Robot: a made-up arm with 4 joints. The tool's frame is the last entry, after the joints. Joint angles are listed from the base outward. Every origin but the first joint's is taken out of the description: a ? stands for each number. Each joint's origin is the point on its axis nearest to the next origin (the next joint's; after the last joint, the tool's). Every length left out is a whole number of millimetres.
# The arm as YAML. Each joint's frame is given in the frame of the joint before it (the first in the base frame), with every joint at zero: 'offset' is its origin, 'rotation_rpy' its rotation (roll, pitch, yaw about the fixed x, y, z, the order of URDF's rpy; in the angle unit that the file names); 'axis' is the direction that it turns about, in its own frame. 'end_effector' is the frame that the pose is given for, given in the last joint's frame.
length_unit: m
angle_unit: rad
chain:
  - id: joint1
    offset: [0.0, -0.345, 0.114]
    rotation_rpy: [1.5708, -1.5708, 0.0]
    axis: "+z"
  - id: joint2
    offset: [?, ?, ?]
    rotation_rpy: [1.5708, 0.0, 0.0]
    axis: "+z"
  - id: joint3
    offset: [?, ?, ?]
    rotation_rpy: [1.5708, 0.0, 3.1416]
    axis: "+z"
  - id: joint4
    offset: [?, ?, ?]
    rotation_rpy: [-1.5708, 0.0, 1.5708]
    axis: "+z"
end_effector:
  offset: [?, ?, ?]
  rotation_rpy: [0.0, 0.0, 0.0]
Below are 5 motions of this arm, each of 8 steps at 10 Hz.
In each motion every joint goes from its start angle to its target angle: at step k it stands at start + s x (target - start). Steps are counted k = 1, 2, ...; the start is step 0. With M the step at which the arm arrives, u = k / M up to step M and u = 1 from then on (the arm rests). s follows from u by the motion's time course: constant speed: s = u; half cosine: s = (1 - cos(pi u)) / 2; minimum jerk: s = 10 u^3 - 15 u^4 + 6 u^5.
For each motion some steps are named. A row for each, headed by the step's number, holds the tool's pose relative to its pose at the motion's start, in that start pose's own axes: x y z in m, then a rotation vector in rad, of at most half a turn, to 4 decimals.
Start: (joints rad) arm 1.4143 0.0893 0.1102 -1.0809
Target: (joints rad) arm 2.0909 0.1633 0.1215 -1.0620
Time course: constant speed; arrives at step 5
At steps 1, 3, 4, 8:
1: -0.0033 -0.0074 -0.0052 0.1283 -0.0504 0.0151
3: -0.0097 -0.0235 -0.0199 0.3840 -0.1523 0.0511
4: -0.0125 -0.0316 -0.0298 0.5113 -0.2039 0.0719
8: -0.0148 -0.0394 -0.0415 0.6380 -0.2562 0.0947

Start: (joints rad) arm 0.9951 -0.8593 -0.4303 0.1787
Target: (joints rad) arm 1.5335 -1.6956 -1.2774 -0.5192
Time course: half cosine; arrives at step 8
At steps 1, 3, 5, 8:
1: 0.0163 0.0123 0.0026 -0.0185 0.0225 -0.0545
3: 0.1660 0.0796 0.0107 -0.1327 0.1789 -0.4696
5: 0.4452 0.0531 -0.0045 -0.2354 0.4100 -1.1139
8: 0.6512 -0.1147 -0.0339 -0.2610 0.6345 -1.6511

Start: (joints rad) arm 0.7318 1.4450 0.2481 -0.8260
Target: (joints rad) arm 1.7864 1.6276 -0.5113 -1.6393
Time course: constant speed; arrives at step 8
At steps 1, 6, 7, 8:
1: -0.0154 -0.0252 0.0495 -0.0303 0.0882 0.0222
6: -0.0789 -0.1867 0.1841 -0.3926 0.2943 0.2057
7: -0.0933 -0.2316 0.1865 -0.4849 0.2730 0.2535
8: -0.1069 -0.2834 0.1809 -0.5746 0.2283 0.3034

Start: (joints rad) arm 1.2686 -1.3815 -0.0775 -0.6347
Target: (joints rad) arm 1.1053 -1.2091 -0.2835 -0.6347
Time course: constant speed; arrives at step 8
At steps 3, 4, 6, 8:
3: -0.0046 -0.0172 0.0569 -0.0076 0.1070 0.0669
4: -0.0049 -0.0231 0.0756 -0.0116 0.1426 0.0900
6: -0.0037 -0.0350 0.1123 -0.0215 0.2138 0.1373
8: -0.0002 -0.0469 0.1480 -0.0342 0.2847 0.1861

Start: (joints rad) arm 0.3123 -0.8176 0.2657 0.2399
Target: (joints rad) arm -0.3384 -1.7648 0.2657 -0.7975
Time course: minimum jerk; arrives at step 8
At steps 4, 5, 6, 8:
4: -0.1077 -0.0113 -0.0634 -0.3786 0.1538 -0.1126
5: -0.1567 -0.0598 -0.1147 -0.5469 0.1157 -0.1296
6: -0.1868 -0.1162 -0.1595 -0.6565 0.0437 -0.1305
8: -0.1995 -0.1571 -0.1879 -0.7106 -0.0158 -0.1268

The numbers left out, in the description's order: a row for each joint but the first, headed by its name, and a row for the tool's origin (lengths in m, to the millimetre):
joint2: 0.072 -0.063 0.0
joint3: -0.286 -0.295 0.0
joint4: -0.215 -0.023 0.0
tool: -0.362 0.053 0.0

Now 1 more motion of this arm.
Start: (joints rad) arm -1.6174 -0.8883 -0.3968 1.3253
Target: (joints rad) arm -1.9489 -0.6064 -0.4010 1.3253
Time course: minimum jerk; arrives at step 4
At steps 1, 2, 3, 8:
1: 0.0015 -0.0031 0.0001 0.0259 -0.0108 0.0355
2: 0.0080 -0.0140 -0.0001 0.1322 -0.0522 0.1661
3: 0.0157 -0.0233 -0.0013 0.2495 -0.0935 0.2870
8: 0.0179 -0.0255 -0.0018 0.2819 -0.1042 0.3168

